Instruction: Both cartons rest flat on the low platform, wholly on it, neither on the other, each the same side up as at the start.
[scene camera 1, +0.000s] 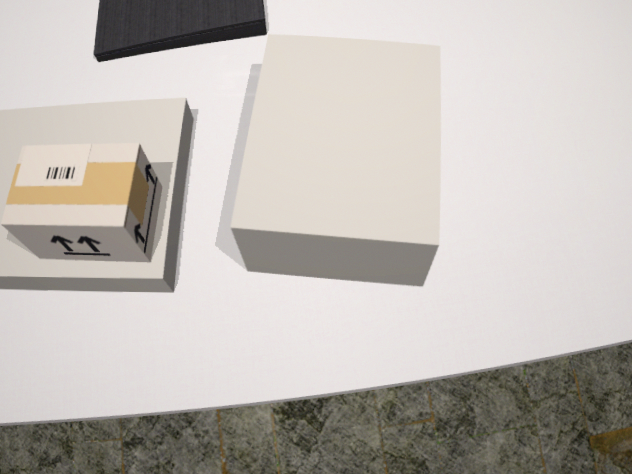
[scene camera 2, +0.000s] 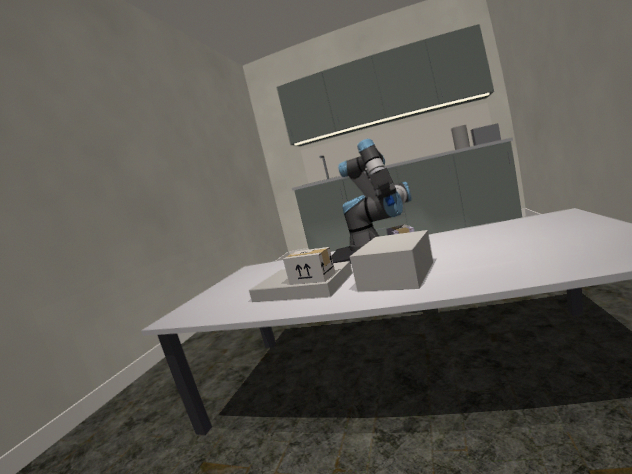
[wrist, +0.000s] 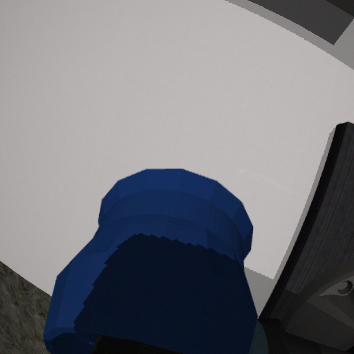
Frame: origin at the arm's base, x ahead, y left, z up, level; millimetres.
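Seen in the pictures: hand at its tool point: (scene camera 2: 391, 204) (wrist: 172, 236); arm's base at its link origin: (wrist: 350, 323).
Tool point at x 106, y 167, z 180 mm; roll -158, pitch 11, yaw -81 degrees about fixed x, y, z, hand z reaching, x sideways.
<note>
Pixels of each thing's top centre, then the offset from my tool point to it. Level surfaces: height alone.
- white carton at its top centre: (scene camera 1: 68, 183) (scene camera 2: 306, 252) dx +363, dy -283, dz -70 mm
- low platform at its top centre: (scene camera 1: 51, 184) (scene camera 2: 300, 275) dx +302, dy -353, dz -164 mm
- second carton at its top centre: (scene camera 2: 399, 228) dx -121, dy +1, dz -128 mm
- tall beige block at its top centre: (scene camera 1: 345, 126) (scene camera 2: 391, 242) dx +320, dy +4, dz -92 mm
- white table at its surface level: dz -213 mm
A white carton (scene camera 1: 74, 214) (scene camera 2: 304, 267) with a tan tape band, a barcode label on top and paired arrows on its sides rests flat on the low platform (scene camera 1: 158, 119) (scene camera 2: 290, 294). Its arrows point up. A second carton (scene camera 2: 403, 230), with orange and purple tones, shows partly in scene view 2 behind the tall block; most of it is hidden, and its side marks cannot be read. My gripper (scene camera 2: 390, 200) (wrist: 175, 200), a blue suction cup, is open, raised above the table behind the tall block, with a gap to the second carton. No carton shows in the wrist view.
A tall beige block (scene camera 1: 347, 142) (scene camera 2: 385, 270) stands just right of the platform in both scene views. A dark base plate (scene camera 1: 181, 25) (wrist: 315, 235) lies behind the platform. The white table (scene camera 1: 306, 336) (scene camera 2: 510, 265) ends at a front edge over the floor.
</note>
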